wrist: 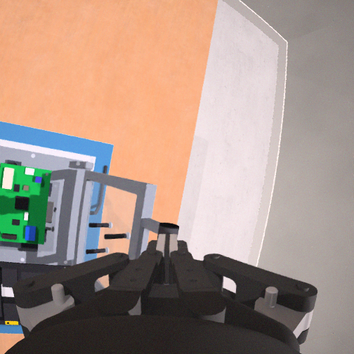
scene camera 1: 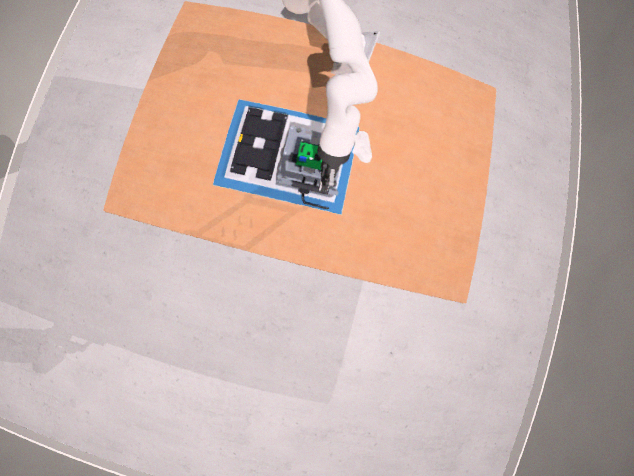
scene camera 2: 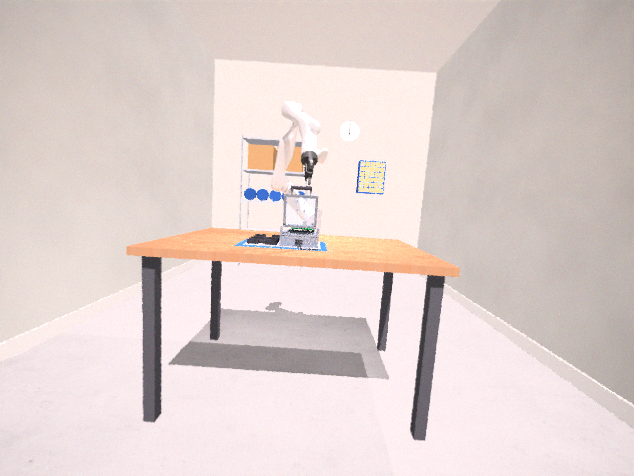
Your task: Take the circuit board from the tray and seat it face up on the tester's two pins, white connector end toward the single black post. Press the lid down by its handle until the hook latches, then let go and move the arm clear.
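Frame: origin at the arm's base, x ahead, y left, z up, level; millimetres.
Seen in the pictures: gripper, fingertip midpoint: (scene camera 1: 323, 188) (scene camera 2: 308, 186).
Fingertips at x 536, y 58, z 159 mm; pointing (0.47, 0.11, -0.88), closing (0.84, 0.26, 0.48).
Note:
Pixels of each thing's middle, then the offset from my fingertips to it. "spot": a spot on its surface instead. Level surfaces: height alone.
- green circuit board at the middle of its body: (scene camera 1: 316, 156) dx -128, dy -37, dz -189 mm
- grey tester at a spot on its surface: (scene camera 1: 286, 177) spot: dx -33, dy -97, dz -169 mm
- black tray at a spot on its surface: (scene camera 1: 266, 132) spot: dx -169, dy -210, dz -257 mm
- blue-edged mat at its surface level: dz -273 mm
- orange table at its surface level: dz -275 mm
- black cable at a spot on its surface: (scene camera 1: 314, 205) spot: dx -4, dy +11, dz -268 mm
The green circuit board (scene camera 1: 308, 155) (wrist: 22, 217) lies face up on the grey tester (scene camera 1: 286, 176) (scene camera 2: 286, 239); its white connector (wrist: 8, 178) shows in the wrist view. The pins under it are hidden, so its seating cannot be told. The lid (scene camera 2: 285, 211) (wrist: 142, 220) stands open, upright, with black pegs on it. Its black handle (scene camera 2: 301, 188) (wrist: 168, 226) is at the top. My gripper (scene camera 1: 325, 188) (scene camera 2: 308, 182) (wrist: 167, 245) is shut and empty, with its tips close to the handle; contact cannot be told. The black tray (scene camera 1: 266, 132) (scene camera 2: 262, 239) is beside the tester.
Tester and tray stand on a blue-edged mat (scene camera 1: 220, 176) (scene camera 2: 322, 246) on the orange table (scene camera 1: 409, 179) (scene camera 2: 368, 256). A black cable (scene camera 1: 314, 205) lies at the tester's edge. My forearm (scene camera 1: 337, 135) reaches over the tester's side. A shelf (scene camera 2: 242, 179) stands against the far wall.

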